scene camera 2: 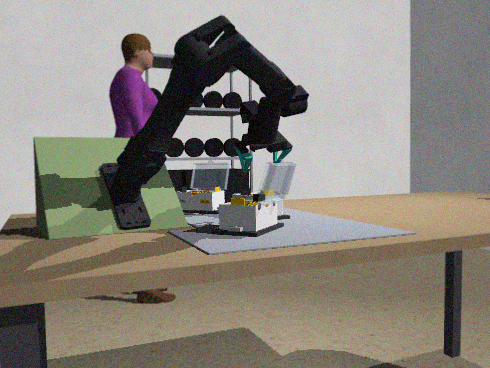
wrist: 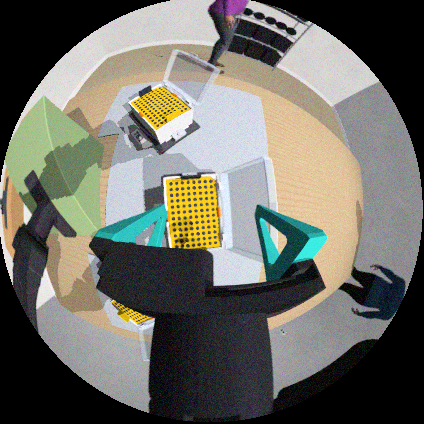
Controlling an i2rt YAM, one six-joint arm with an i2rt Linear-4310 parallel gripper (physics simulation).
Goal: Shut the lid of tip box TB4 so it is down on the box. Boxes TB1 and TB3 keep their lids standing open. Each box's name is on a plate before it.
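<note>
A white tip box with a yellow rack [wrist: 193, 212] lies under my gripper in the wrist view. Its clear lid [wrist: 248, 207] stands open on the right. Another tip box [wrist: 161, 107] [scene camera 2: 202, 201] is farther back with its lid [wrist: 191, 75] [scene camera 2: 210, 176] open. A third box [wrist: 132, 312] [scene camera 2: 247, 218] is nearest scene camera 2, partly hidden by my gripper in the wrist view. Part of a clear panel [wrist: 144, 345] shows beside it. My gripper [wrist: 210, 209] [scene camera 2: 260, 167] is open and empty above the middle box, one fingertip over its left edge, the other over the lid. Name plates are unreadable.
The boxes stand on a grey-blue mat [scene camera 2: 350, 231] [wrist: 240, 115] on the wooden table [scene camera 2: 380, 202] [wrist: 310, 175]. A green slanted block [scene camera 2: 75, 185] [wrist: 70, 165] stands by the arm's base. A person in purple [scene camera 2: 131, 100] and a shelf rack [scene camera 2: 212, 112] are behind the table.
</note>
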